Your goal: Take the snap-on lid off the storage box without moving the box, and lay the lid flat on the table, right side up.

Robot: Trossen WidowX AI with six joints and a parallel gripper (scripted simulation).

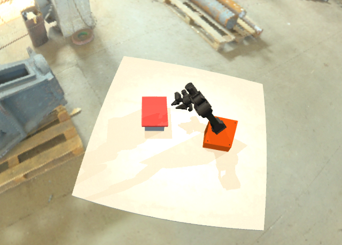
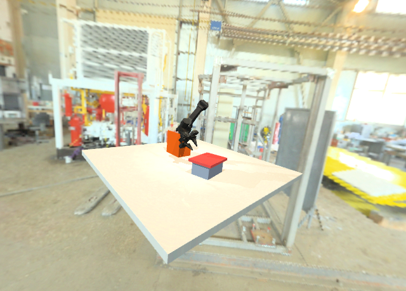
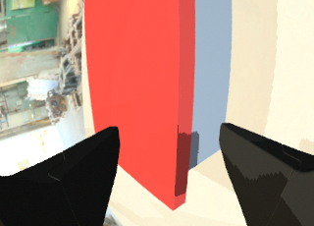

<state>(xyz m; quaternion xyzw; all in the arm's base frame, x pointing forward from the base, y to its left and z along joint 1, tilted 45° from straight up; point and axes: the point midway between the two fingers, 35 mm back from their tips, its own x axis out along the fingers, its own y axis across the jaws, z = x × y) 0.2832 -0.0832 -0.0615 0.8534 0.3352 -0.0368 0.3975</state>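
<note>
The red lid is 12 cm ahead of my gripper tip, 5 cm below it and 3 cm to the left of it. From my gripper tip the other things lie so: storage box 12 cm ahead, 10 cm below, 3 cm to the left.
</note>
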